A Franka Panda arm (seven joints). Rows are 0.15 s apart.
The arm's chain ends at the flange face. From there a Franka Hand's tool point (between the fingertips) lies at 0.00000 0.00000 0.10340 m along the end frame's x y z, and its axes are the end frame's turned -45 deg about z.
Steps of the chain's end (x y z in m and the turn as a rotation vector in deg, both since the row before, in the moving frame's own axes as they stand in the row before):
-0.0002 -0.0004 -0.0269 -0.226 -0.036 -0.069
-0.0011 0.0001 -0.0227 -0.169 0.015 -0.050
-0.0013 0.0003 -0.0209 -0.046 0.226 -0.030
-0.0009 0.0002 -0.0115 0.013 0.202 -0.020
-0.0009 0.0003 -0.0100 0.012 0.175 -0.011
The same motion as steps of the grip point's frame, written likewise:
-0.0002 -0.0002 -0.0269 -0.134 -0.185 -0.069
-0.0010 -0.0005 -0.0227 -0.130 -0.109 -0.050
-0.0009 -0.0004 -0.0209 -0.192 0.127 -0.030
-0.0005 -0.0003 -0.0115 -0.134 0.152 -0.020
-0.0006 -0.0002 -0.0100 -0.115 0.132 -0.011

